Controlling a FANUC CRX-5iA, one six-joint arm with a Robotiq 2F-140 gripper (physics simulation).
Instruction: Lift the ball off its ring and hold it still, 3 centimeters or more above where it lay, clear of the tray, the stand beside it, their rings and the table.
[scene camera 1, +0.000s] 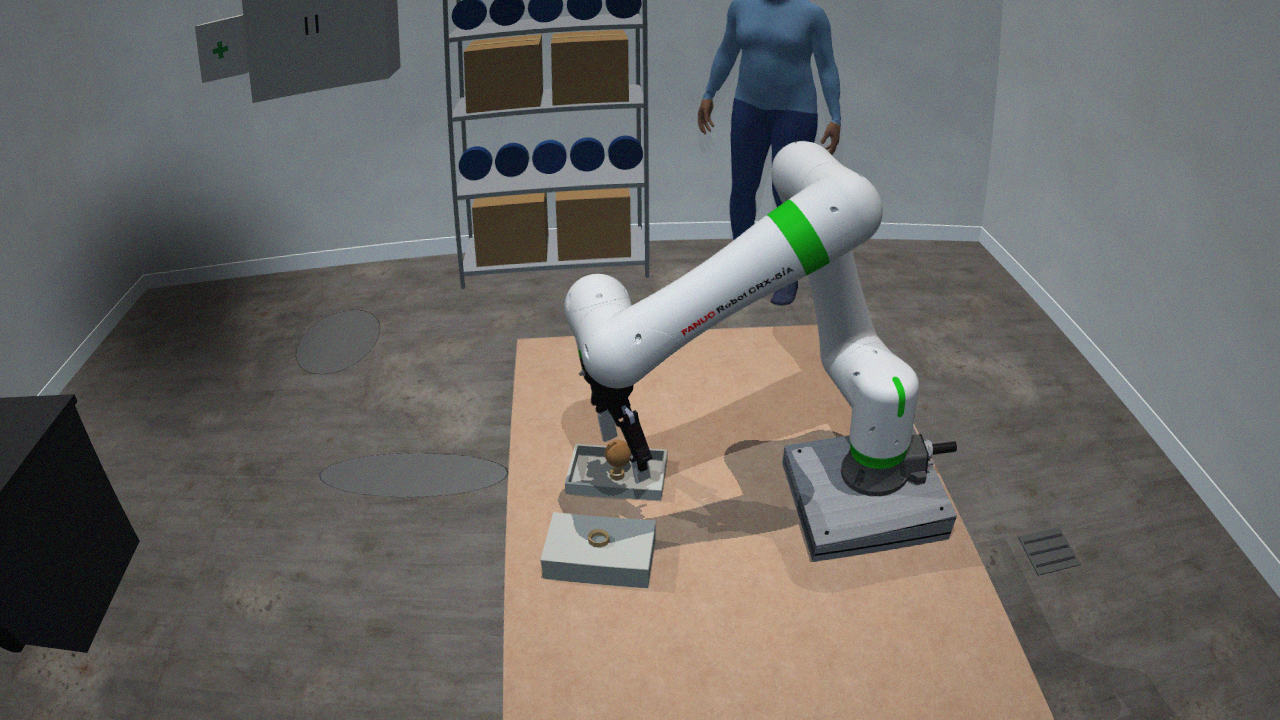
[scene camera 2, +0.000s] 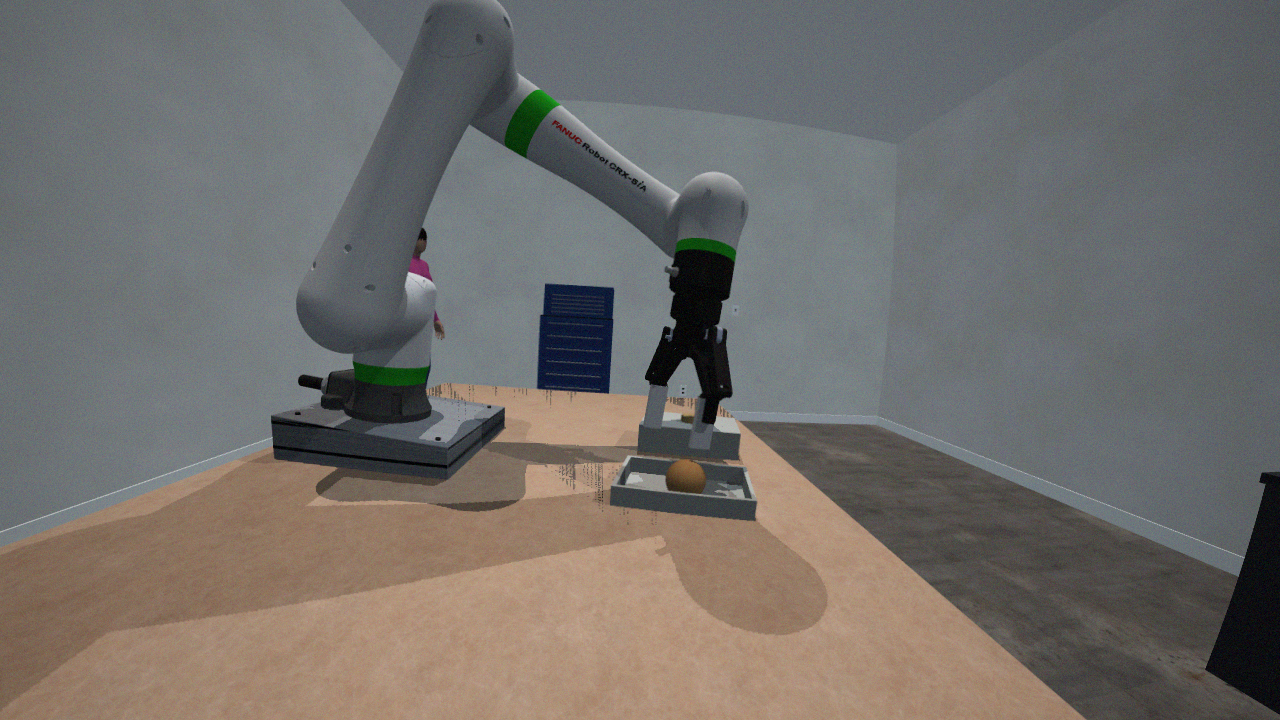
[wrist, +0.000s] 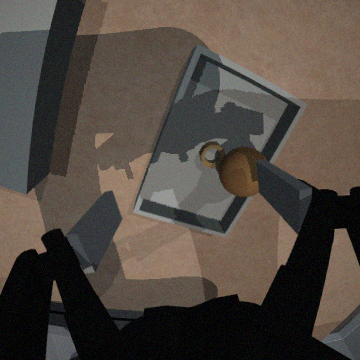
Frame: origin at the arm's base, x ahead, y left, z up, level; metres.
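Where they show: gripper, between the fingertips: (scene camera 1: 626, 458) (scene camera 2: 673, 436) (wrist: 185, 191); arm's base, origin of its link: (scene camera 1: 875, 471) (scene camera 2: 388, 411).
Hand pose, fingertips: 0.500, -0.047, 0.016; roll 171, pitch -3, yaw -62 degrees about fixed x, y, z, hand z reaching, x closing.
Observation:
Each offset is from my fingertips to the centre of the thing, as dx, dy, dz. "spot": to the spot under its first point. Level surfaces: height alone.
The orange-brown ball @[+0.018, -0.066, -0.040] (scene camera 1: 617, 453) (scene camera 2: 685, 478) (wrist: 241, 172) is off its small ring @[spot: +0.022, -0.036, -0.074] (scene camera 1: 616, 475) (wrist: 202, 156) and lies beside it in the grey tray @[+0.020, -0.034, -0.062] (scene camera 1: 613, 490) (scene camera 2: 662, 501) (wrist: 250, 75), close to the long wall on scene camera 2's side. Whether it touches that wall is hidden. My gripper (scene camera 1: 624, 454) (scene camera 2: 677, 436) (wrist: 185, 191) is wide open and empty, low over the tray's stand side. In the wrist view the right fingertip overlaps the ball's edge; in scene camera 2 both fingertips are above the ball. Contact cannot be told.
The grey stand (scene camera 1: 597, 568) (scene camera 2: 689, 440) (wrist: 15, 125) is beside the tray, with its own ring @[spot: +0.045, +0.227, -0.015] (scene camera 1: 598, 544) (scene camera 2: 687, 418) on top. The robot's base plate (scene camera 1: 823, 532) (scene camera 2: 358, 447) stands on the same table @[dz -0.076] (scene camera 1: 716, 626) (scene camera 2: 447, 644). A storage rack, a dark cabinet and a person are farther off.

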